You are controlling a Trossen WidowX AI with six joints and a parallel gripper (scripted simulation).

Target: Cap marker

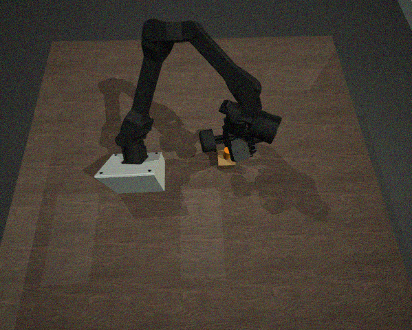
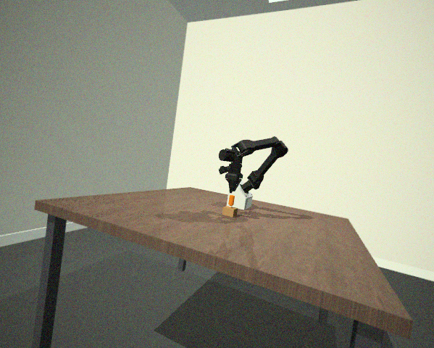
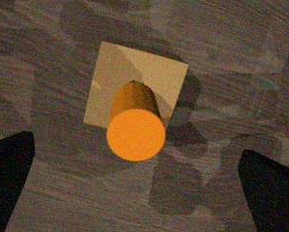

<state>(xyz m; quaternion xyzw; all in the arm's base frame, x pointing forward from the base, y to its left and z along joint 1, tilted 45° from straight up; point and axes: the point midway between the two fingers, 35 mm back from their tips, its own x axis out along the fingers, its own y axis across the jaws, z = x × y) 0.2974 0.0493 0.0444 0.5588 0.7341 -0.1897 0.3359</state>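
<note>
Right now my gripper tip is 4 cm above the orange cap. The rest, counted from my gripper tip: holder block: 10 cm below.
</note>
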